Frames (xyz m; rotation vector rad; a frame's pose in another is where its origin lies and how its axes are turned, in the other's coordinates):
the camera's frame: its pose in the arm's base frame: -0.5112 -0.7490 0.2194 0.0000 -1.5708 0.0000
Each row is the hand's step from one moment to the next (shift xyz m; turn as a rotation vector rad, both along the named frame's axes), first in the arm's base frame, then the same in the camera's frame.
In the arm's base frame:
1: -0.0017 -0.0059 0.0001 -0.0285 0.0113 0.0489
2: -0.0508 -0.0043 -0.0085 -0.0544 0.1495 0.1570
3: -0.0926 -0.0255 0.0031 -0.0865 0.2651 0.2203
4: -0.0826 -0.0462 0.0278 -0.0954 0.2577 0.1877
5: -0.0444 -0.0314 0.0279 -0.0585 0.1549 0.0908
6: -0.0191 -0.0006 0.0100 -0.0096 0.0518 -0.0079
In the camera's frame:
1: 0.0001 -0.0059 0.0017 0.0489 0.0113 0.0285
2: -0.0085 -0.0043 0.0508 0.1570 0.1495 0.0544
3: 0.0031 -0.0255 0.0926 0.2203 0.2651 0.0865
4: 0.0278 -0.0462 0.0826 0.1877 0.2577 0.0954
5: 0.0279 -0.0314 0.0444 0.0908 0.1549 0.0585
6: 0.0100 -0.0006 0.0191 -0.0079 0.0518 0.0096

